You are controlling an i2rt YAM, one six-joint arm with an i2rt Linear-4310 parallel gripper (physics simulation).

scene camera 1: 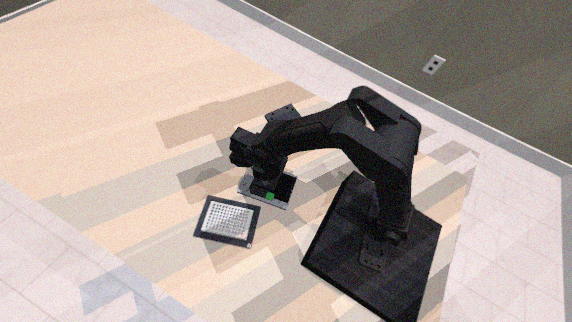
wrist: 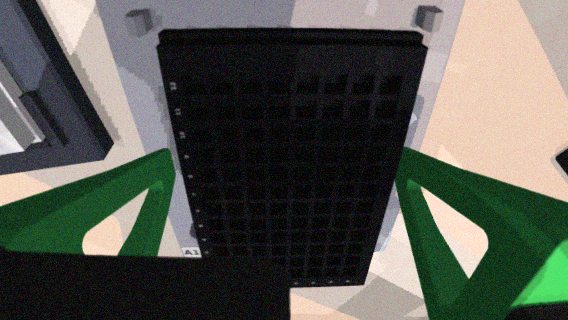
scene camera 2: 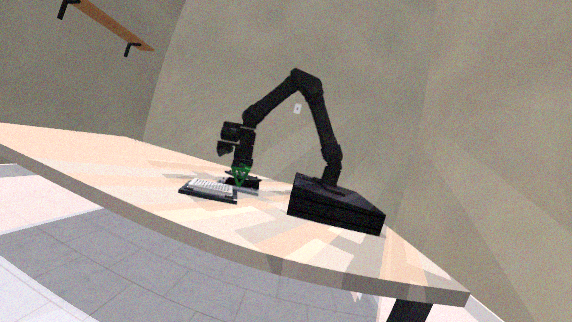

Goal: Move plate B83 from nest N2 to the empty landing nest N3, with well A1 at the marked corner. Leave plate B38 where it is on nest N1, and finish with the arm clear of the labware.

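Observation:
The black 96-well plate (scene camera 1: 287, 187) (wrist: 295, 125) sits on the light grey nest (scene camera 1: 277, 204) (scene camera 2: 250, 191) (wrist: 280, 12); its column numbers fall from 12 at the far end towards the nest's A1 label (wrist: 191, 252). My gripper (scene camera 1: 271, 190) (scene camera 2: 240, 181) (wrist: 284, 160) is open, its green fingers down on either side of this plate, very close to its long edges. A white 96-well plate (scene camera 1: 227, 220) (scene camera 2: 210, 186) (wrist: 9, 135) sits on a dark nest (scene camera 1: 225, 242) (scene camera 2: 210, 197) (wrist: 75, 145). Plate and nest codes are not readable. The black plate's near end is partly hidden in the wrist view.
Another dark flat piece with small holes (scene camera 1: 282, 114) lies beyond the light nest, partly behind the arm. The white plate's nest is close beside the light one. The black arm base (scene camera 1: 330, 250) (scene camera 2: 335, 210) stands on the other side.

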